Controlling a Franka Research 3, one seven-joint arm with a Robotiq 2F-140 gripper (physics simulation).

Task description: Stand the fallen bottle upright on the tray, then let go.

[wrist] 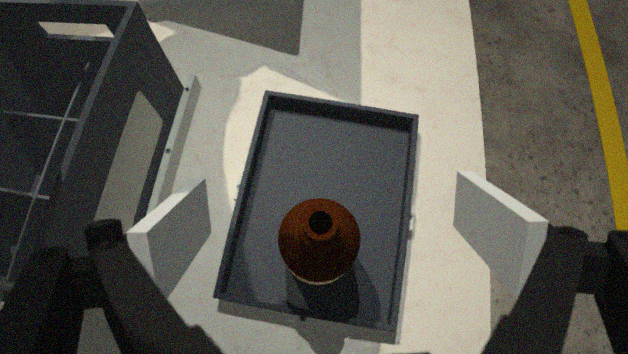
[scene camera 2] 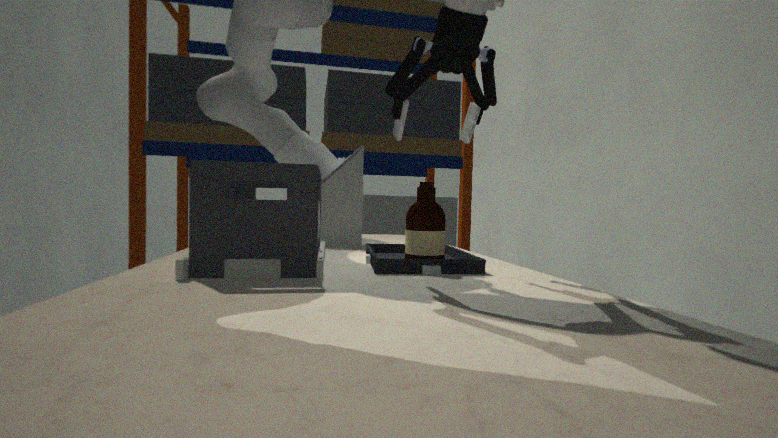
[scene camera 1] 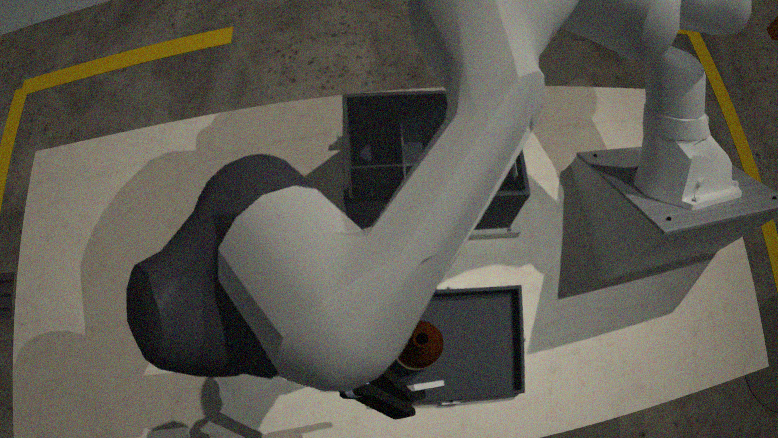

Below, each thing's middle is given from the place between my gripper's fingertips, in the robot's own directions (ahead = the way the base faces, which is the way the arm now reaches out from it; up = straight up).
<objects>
Right now my hand is 160 mm above the brown bottle (scene camera 2: 425, 220), 10 mm to the left of it and 10 mm past it.
</objects>
